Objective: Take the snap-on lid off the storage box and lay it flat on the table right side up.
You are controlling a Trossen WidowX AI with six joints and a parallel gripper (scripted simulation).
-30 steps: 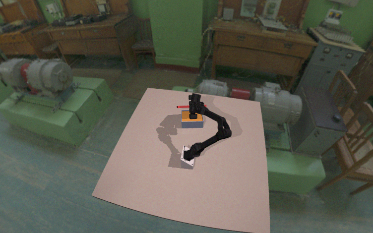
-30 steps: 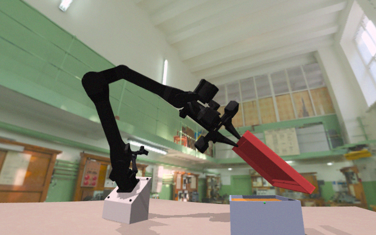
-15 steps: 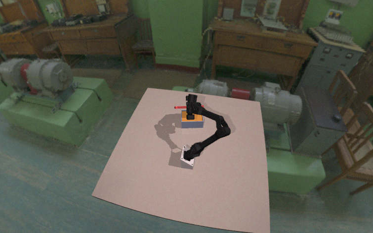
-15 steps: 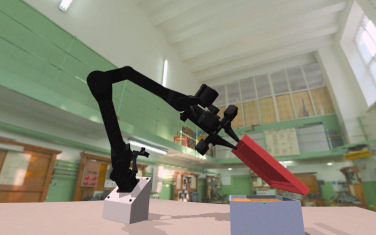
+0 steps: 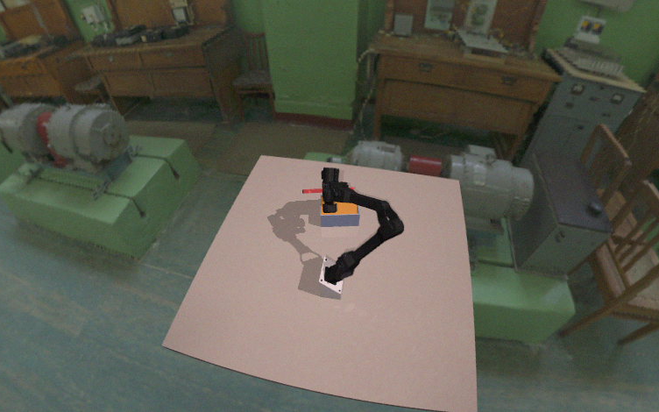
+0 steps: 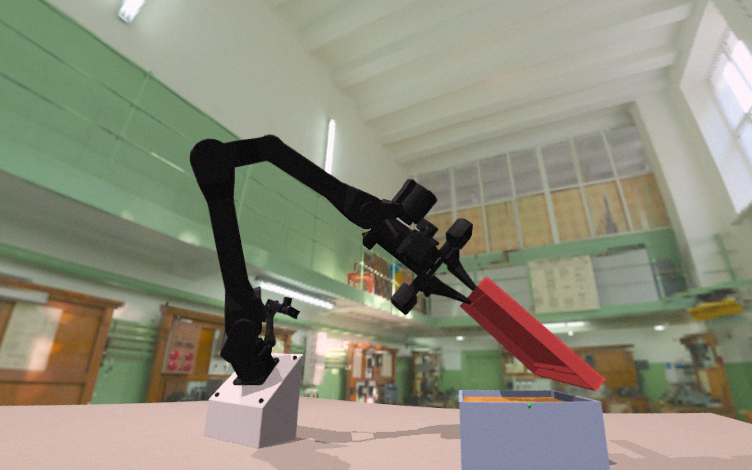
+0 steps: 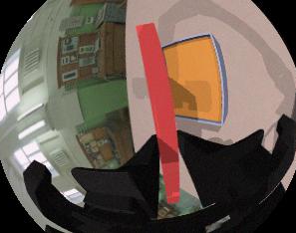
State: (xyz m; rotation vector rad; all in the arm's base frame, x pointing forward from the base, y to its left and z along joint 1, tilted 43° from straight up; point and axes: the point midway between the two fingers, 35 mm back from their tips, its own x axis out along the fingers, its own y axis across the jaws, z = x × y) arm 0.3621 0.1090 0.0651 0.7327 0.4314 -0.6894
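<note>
My gripper tip is now 60 mm short of the lid, 60 mm above it and 20 mm to the right of it. From my gripper tip the other things lie so: grey-blue storage box (190 mm below, 50 mm to the right, 50 mm ahead).
</note>
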